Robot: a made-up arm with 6 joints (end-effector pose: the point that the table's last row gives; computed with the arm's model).
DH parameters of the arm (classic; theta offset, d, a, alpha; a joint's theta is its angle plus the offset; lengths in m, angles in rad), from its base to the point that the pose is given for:
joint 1: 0 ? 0 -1.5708
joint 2: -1.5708 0 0.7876 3.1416
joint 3: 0 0 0 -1.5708
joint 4: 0 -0.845 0 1.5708
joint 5: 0 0.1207 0 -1.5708
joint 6: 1.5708 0 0 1.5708
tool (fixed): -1.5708 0 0 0
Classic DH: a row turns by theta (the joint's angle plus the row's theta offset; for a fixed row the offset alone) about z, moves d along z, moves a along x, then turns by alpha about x.
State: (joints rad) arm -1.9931 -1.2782 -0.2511 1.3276 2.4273 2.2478
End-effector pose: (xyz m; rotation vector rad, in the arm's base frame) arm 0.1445 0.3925 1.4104 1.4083 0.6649 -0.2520
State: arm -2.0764 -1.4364 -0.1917 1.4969 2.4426 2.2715
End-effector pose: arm 0.2944 0.5501 1.3441 1.2972 0.6159 -0.5939
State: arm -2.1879 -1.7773 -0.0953 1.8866 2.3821 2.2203
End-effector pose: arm 0.5969 0.7765 1.0651 1.0715 0.2903 -1.2347
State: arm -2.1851 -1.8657 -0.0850 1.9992 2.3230 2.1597
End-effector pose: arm 0.6387 0.8186 0.9742 1.0196 0.1176 -1.3411
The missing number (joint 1, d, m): 0.3995
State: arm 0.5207 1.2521 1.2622 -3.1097 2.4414 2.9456
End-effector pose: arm 1.3218 0.8971 0.6510 -0.5462 2.3368 -0.0357
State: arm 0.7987 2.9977 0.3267 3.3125 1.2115 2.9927
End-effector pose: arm -0.5383 -0.3824 -0.7448 1.1681 -2.1584 0.3922
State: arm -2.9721 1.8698 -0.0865 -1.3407 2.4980 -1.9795
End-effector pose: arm -0.3260 -0.0279 -0.5713 1.5044 1.4345 2.2676
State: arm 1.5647 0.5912 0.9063 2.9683 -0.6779 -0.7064
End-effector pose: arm -0.1114 1.2366 1.3351 -1.0633 -1.5477 -0.1158
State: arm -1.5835 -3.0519 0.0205 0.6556 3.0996 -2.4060
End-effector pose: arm -0.0840 0.9198 -0.3999 -2.2239 2.1864 0.1991
